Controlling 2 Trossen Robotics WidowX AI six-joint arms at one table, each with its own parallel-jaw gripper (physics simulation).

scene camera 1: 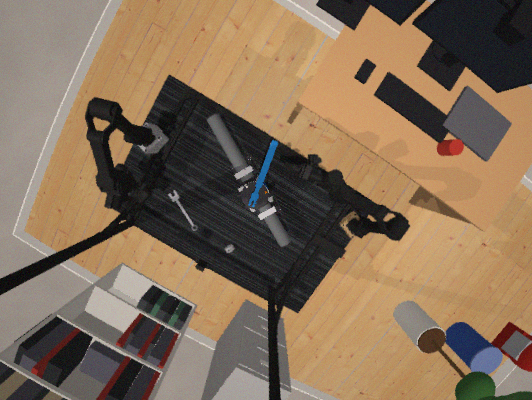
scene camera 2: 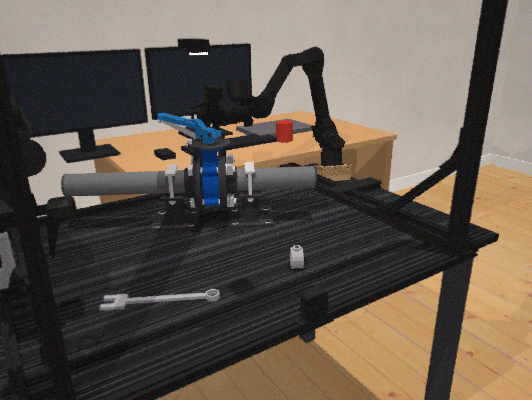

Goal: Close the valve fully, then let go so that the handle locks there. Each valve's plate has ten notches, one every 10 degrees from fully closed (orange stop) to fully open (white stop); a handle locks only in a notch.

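Frame: origin at the left arm's base, x right, y back, z down, level; centimetres.
Where they show: left gripper, fingertip midpoint: [scene camera 1: 139, 184]; right gripper, fingertip midpoint: [scene camera 1: 283, 163]; left arm's base at its link origin: [scene camera 1: 146, 137]; right arm's base at its link origin: [scene camera 1: 353, 225] [scene camera 2: 332, 165].
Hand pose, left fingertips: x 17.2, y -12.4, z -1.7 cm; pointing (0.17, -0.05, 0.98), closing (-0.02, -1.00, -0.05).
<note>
Things, the pixels of their top centre, and the offset from my left fingertips. Level surfaces: height alone.
- valve's blue handle at its top centre: [scene camera 2: 178, 117] [scene camera 1: 266, 165] dx -47.5, dy -34.1, dz -13.6 cm
- grey pipe at its top centre: [scene camera 2: 125, 172] [scene camera 1: 229, 148] dx -41.1, dy -18.2, dz -1.5 cm
- dark notched plate at its surface level: dz -9.0 cm
- wrench at its top centre: [scene camera 2: 161, 295] [scene camera 1: 183, 211] dx -0.4, dy -21.8, dz +11.9 cm
- small white part at its top centre: [scene camera 2: 296, 246] [scene camera 1: 228, 250] dx -3.8, dy -52.1, dz +8.0 cm
- dark table at its surface level: dz +13.1 cm
The valve's blue handle [scene camera 1: 266, 162] [scene camera 2: 182, 121] slants away from the line of the grey pipe [scene camera 1: 225, 137] [scene camera 2: 115, 182]. Its free end points to the upper right in scene camera 1 and to the left and back in scene camera 2. The dark notched plate [scene camera 2: 222, 145] lies under its hub; its notches are too small to read. My right gripper [scene camera 1: 290, 159] [scene camera 2: 199, 106] is open and empty, just right of the handle in scene camera 1, with a gap visible there. My left gripper [scene camera 1: 156, 176] is open and empty at the table's left side, away from the valve.
A wrench [scene camera 1: 184, 211] [scene camera 2: 165, 297] and a small white part [scene camera 1: 229, 248] [scene camera 2: 297, 258] lie on the dark table [scene camera 1: 240, 265] [scene camera 2: 380, 260]. White clamps hold the pipe on both sides of the valve. A desk with monitors and a red cup [scene camera 1: 450, 147] [scene camera 2: 284, 131] stands beyond the table.
</note>
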